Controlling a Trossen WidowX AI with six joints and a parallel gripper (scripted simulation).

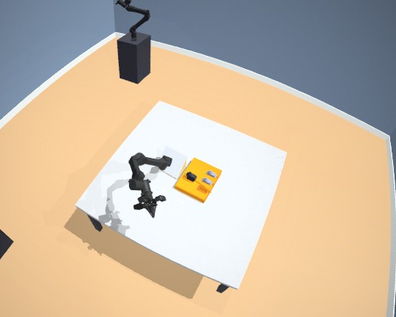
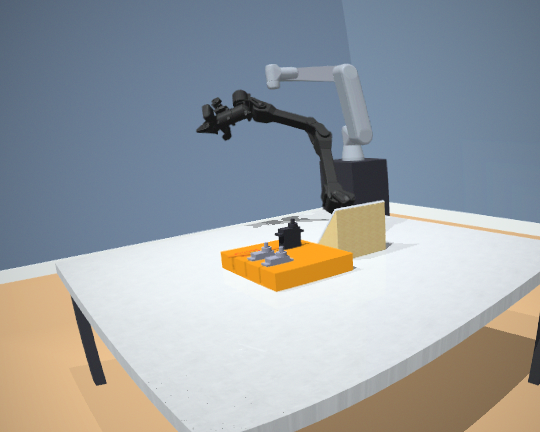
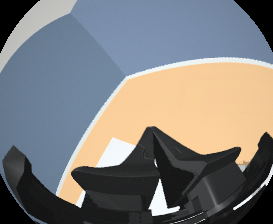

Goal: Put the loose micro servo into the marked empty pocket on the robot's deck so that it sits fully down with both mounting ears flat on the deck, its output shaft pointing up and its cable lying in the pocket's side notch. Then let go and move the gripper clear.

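The orange deck is 580 mm to the left of my gripper tip and 370 mm below it.
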